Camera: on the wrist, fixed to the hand. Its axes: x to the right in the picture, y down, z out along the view.
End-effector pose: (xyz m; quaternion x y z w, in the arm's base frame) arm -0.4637 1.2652 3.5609 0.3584 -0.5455 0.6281 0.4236
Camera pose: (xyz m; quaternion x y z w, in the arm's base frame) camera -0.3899 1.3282 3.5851 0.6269 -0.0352 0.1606 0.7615
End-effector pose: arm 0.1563 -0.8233 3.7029 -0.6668 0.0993 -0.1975 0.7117
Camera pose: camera 0.1226 -0.8812 3.7772 -0.4643 -0.3927 -0.7069 0.3613
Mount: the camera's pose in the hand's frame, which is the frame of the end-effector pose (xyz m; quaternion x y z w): 0.0026 -0.0803 -0.0596 0.0582 0.0643 -0.7397 0.6674
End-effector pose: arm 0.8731 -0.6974 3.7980 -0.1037 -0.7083 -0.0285 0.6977
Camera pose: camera 0.9166 -0.7866 3.8104 0.4971 -0.5062 -0.5005 0.4961
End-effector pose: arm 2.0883 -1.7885 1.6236 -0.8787 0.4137 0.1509 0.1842
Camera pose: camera 2.1595 -1.7696 1.6913 -0.8914 -0.3532 -0.1161 0.2591
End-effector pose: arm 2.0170 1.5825 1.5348 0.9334 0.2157 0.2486 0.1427
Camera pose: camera 1.9611 1.6628 1.5556 0.4557 0.8580 0.1078 0.2109
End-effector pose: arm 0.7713 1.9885 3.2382 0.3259 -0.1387 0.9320 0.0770
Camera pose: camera 0.7531 2.0833 3.2119 0.2646 0.2077 0.5941 0.7307
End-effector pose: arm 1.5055 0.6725 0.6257 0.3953 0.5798 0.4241 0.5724
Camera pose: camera 1.4480 0.6463 0.5481 -0.1590 0.7408 -0.1487 0.6354
